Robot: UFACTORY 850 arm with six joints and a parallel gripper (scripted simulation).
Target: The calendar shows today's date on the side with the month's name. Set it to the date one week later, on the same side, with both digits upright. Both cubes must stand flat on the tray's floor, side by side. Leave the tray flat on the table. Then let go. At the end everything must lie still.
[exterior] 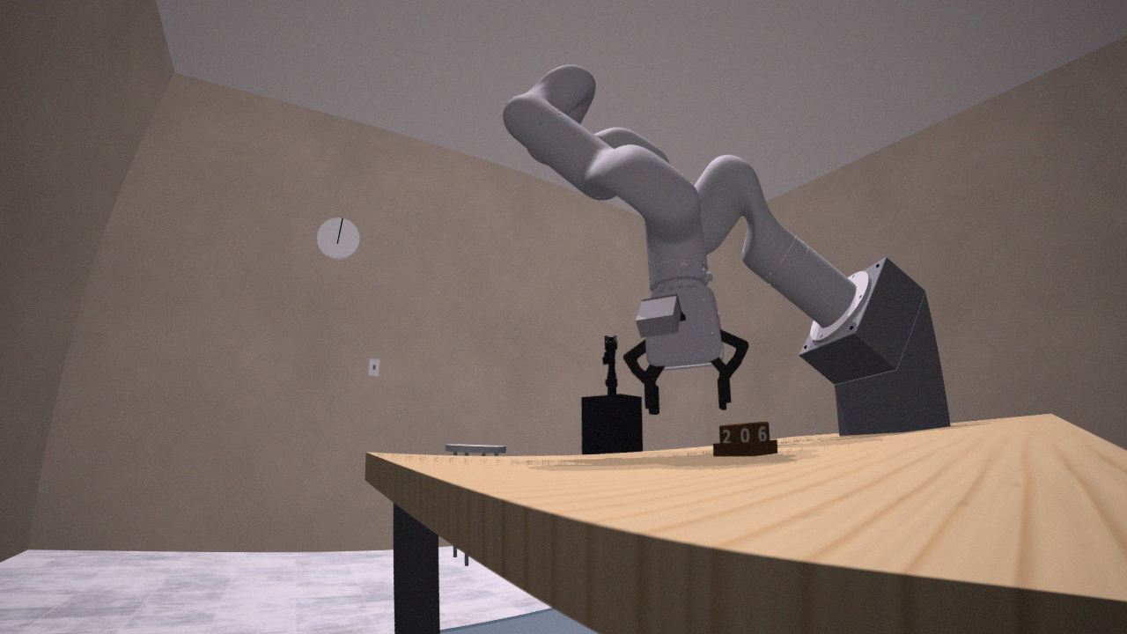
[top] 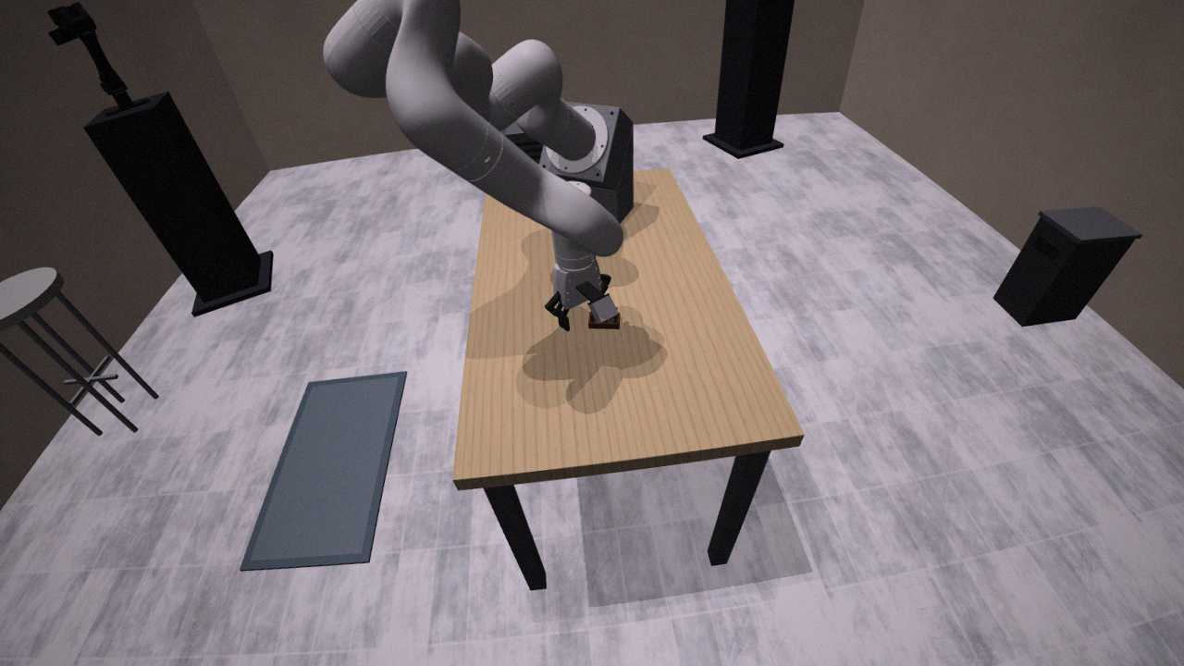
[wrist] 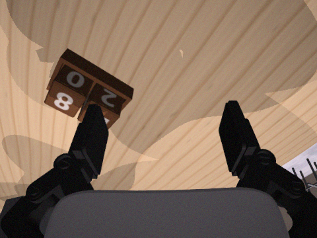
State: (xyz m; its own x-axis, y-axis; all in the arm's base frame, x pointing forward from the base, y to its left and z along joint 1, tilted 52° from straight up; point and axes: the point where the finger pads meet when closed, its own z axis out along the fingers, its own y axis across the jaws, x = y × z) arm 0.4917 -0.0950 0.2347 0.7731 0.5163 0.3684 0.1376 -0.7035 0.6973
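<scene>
The dark brown tray is 2 cm behind my hand, 7 cm to the left of it and 6 cm below it.
</scene>
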